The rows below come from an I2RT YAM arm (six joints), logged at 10 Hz.
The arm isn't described. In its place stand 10 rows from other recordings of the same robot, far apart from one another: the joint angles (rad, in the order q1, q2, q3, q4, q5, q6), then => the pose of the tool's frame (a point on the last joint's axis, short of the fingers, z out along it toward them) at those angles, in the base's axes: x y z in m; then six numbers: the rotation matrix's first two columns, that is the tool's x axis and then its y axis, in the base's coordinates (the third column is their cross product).
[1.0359 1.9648 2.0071 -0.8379 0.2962 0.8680] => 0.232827 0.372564 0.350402 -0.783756 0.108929 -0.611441 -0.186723 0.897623 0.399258
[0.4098 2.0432 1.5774 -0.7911 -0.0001 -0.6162] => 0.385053 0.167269 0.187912 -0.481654 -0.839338 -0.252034 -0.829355 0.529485 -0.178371
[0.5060 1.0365 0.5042 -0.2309 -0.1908 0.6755] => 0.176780 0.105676 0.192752 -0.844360 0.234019 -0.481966 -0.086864 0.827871 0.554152
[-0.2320 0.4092 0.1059 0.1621 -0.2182 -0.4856] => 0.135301 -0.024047 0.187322 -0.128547 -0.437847 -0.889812 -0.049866 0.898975 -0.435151
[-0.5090 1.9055 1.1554 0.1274 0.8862 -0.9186] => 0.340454 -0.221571 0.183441 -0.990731 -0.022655 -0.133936 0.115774 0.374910 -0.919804
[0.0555 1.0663 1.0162 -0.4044 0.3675 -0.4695] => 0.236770 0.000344 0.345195 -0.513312 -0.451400 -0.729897 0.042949 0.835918 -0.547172
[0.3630 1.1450 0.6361 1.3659 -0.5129 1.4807] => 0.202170 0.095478 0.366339 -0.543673 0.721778 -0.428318 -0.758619 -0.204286 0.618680
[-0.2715 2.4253 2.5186 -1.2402 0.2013 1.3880] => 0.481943 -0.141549 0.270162 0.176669 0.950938 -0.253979 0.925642 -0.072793 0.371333
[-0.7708 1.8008 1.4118 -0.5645 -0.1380 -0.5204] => 0.285247 -0.270212 0.244050 -0.822254 0.112040 -0.557983 0.258315 0.947095 -0.190486
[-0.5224 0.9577 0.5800 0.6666 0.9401 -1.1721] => 0.166785 -0.129203 0.321901 -0.793588 -0.170184 -0.584171 0.602217 -0.082560 -0.794052
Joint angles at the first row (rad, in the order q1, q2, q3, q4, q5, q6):
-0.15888, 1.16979, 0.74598, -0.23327, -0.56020, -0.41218
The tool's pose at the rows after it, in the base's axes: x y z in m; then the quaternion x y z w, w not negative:
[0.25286, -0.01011, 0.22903, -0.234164, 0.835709, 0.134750, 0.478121]
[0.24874, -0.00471, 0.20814, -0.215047, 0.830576, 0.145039, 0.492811]
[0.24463, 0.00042, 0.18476, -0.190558, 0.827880, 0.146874, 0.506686]
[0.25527, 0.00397, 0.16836, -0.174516, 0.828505, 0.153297, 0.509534]
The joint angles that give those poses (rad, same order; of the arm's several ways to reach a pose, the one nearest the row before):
-0.11465, 1.20754, 0.69028, -0.12305, -0.55906, -0.37481
-0.09365, 1.21253, 0.58692, 0.03909, -0.54875, -0.30079
-0.06961, 1.24115, 0.48199, 0.22566, -0.51174, -0.22564
-0.05017, 1.34376, 0.46406, 0.36565, -0.49039, -0.17529

